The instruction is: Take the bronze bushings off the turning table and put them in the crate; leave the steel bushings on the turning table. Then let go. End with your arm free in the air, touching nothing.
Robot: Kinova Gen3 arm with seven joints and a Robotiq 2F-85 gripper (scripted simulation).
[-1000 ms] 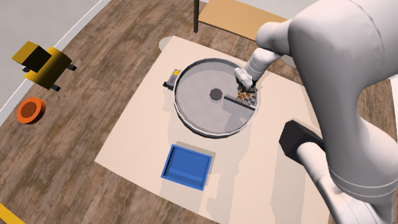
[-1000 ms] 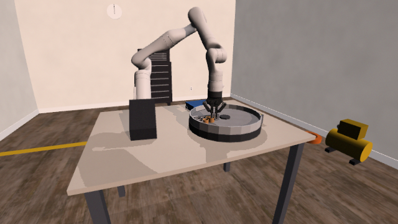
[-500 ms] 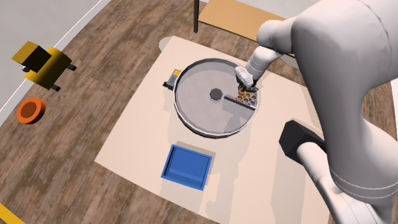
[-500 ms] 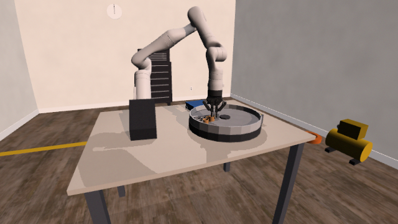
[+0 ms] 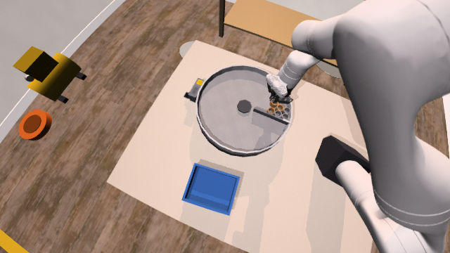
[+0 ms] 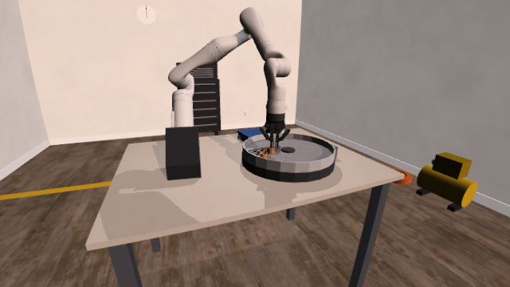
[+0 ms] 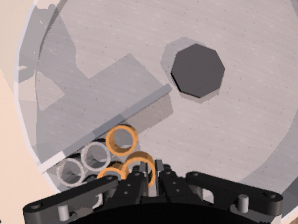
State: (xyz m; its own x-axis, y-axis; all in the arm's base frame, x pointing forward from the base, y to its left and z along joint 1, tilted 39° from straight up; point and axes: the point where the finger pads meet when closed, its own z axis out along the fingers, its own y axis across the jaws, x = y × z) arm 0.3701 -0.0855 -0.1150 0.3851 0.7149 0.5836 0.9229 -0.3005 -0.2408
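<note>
Now: the blue crate 4 cm ahead of my hand, 44 cm to the left of it and 8 cm below it. The rest, counted from my hand: grey turning table: 9 cm ahead, 7 cm to the left, 6 cm below.
</note>
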